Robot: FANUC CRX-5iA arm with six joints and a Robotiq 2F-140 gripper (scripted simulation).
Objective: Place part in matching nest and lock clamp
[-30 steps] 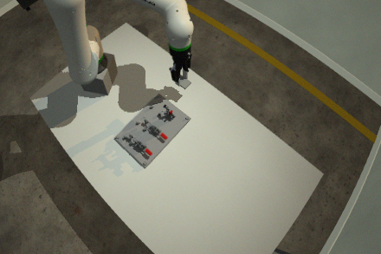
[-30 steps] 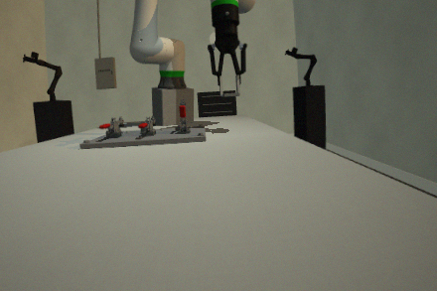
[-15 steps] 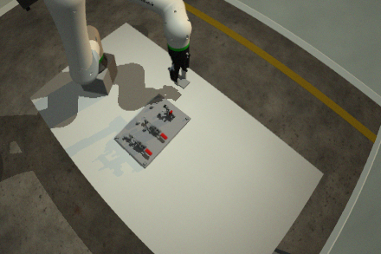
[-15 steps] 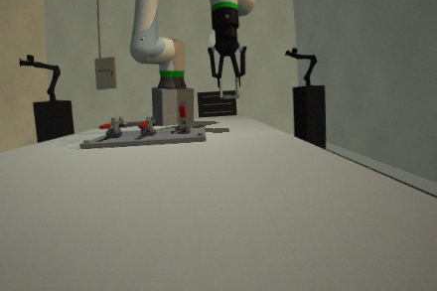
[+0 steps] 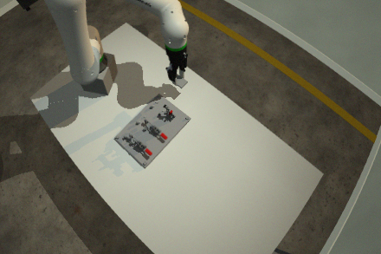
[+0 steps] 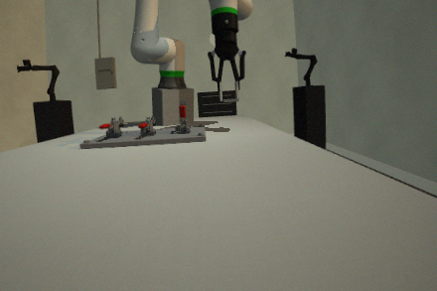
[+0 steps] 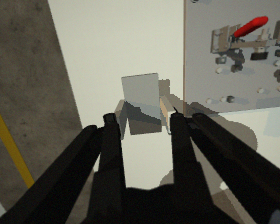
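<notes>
The grey fixture plate is 27 cm to the right of my hand, 13 cm below it and 1 cm ahead of it. From my hand the other things lie so: grey part (3 cm below).
</notes>
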